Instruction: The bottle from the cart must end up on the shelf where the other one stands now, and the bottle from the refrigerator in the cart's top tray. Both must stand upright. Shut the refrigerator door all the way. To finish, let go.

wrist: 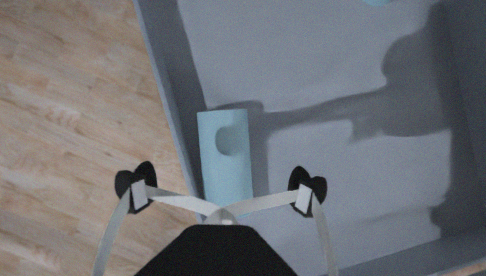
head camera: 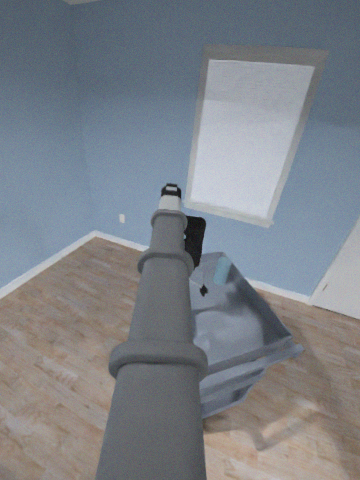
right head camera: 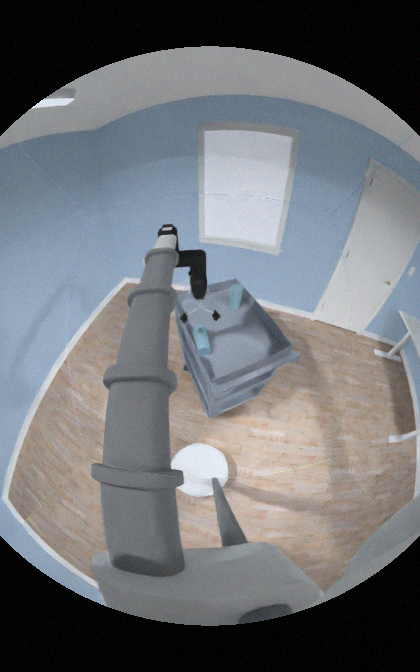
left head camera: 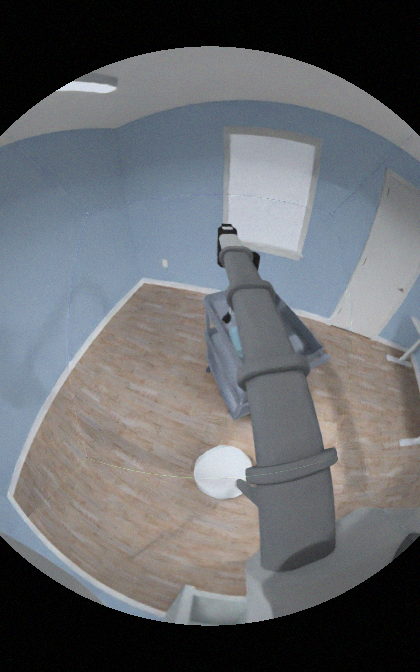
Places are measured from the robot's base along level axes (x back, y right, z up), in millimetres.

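Where they show: gripper, fingertip midpoint: (wrist: pixel 223 180).
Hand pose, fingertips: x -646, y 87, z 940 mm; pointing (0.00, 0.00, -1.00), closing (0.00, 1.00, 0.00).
Each offset is from my fingertips to the top centre of the thing.
The grey-blue cart (head camera: pixel 245 358) (left head camera: pixel 223 367) (right head camera: pixel 255 367) (wrist: pixel 175 75) stands by the wall with two light blue bottles in its top tray. The near bottle {dx +4, dy +2, dz -103 mm} (left head camera: pixel 235 341) (right head camera: pixel 202 344) (wrist: pixel 225 175) looks to be lying on its side along the left wall of the tray. The far bottle {dx -277, dy +225, dz -30 mm} (head camera: pixel 221 271) (right head camera: pixel 236 296) (wrist: pixel 377 2) appears upright near the back; a sliver of it shows in the wrist view. My gripper (right head camera: pixel 200 316) (wrist: pixel 223 180) is open and empty above the tray, its fingertips on either side of the near bottle in the wrist view. The refrigerator and the shelf cannot be made out.
My long arm (head camera: pixel 160 320) (left head camera: pixel 272 345) (right head camera: pixel 142 345) reaches out to the cart. A white round disc (left head camera: pixel 222 471) (right head camera: pixel 200 470) is low before the cart. A door (left head camera: pixel 380 260) (right head camera: pixel 367 250) and white legs of furniture (right head camera: pixel 402 340) are at the right.
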